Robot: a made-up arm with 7 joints.
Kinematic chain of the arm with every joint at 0, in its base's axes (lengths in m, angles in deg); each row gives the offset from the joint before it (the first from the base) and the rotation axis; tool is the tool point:
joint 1: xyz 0 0 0.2 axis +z
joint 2: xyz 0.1 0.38 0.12 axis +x
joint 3: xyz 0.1 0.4 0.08 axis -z
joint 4: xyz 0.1 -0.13 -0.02 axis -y
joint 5: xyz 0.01 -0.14 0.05 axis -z
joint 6: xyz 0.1 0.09 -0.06 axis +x
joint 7: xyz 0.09 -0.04 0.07 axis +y
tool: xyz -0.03 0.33 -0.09
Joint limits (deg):
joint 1: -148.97..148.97
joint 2: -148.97..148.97
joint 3: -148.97..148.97
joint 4: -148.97..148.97
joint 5: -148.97..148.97
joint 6: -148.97..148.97
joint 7: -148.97..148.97
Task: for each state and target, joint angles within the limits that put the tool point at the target. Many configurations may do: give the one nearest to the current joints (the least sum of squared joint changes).
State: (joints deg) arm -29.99 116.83 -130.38 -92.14 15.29 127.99 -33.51
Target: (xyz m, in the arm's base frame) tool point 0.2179 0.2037 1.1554
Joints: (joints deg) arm -24.91 111.00 -142.10 -99.50 0.82 112.80 -31.86
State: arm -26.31 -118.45 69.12 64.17 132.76 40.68 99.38
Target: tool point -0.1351 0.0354 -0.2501
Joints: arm -21.33 -134.69 103.05 72.77 140.87 70.79 105.29
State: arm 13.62 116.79 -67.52 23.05 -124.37 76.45 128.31
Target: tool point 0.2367 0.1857 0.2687
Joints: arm 21.58 128.44 -59.62 30.87 -127.70 65.34 128.64
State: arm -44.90 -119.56 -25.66 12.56 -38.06 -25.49 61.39
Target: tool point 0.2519 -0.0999 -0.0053
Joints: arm -23.32 -121.71 -13.01 20.81 -33.65 -45.41 54.57
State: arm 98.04 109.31 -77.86 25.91 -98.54 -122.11 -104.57
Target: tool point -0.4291 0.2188 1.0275
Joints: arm 95.23 99.86 -76.39 33.82 -87.76 -125.69 -104.83
